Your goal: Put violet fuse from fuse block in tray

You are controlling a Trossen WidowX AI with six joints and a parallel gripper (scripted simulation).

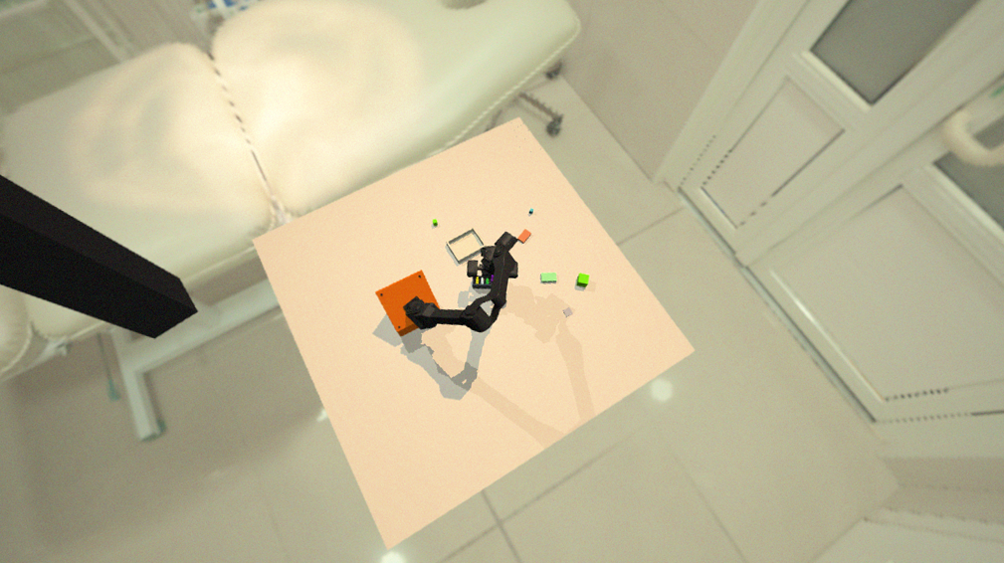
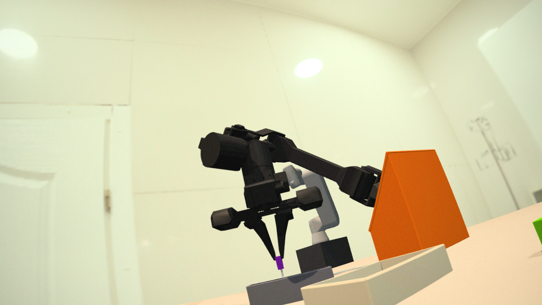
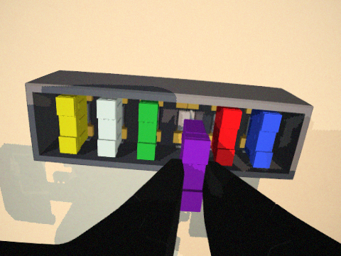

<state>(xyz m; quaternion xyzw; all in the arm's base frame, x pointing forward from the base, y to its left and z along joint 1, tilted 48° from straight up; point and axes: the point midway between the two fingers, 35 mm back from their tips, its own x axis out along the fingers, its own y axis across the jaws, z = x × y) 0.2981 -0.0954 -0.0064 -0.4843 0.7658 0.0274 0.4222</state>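
My gripper tip is now 200 mm to the right of the pale tray, 70 mm above it and 20 mm short of it. Also, from my gripper tip: green cube (290 mm ahead, 210 mm to the right, 50 mm below); orange block (240 mm ahead, 90 mm to the left, 70 mm below); flat green piece (200 mm ahead, 120 mm to the right, 60 mm below).
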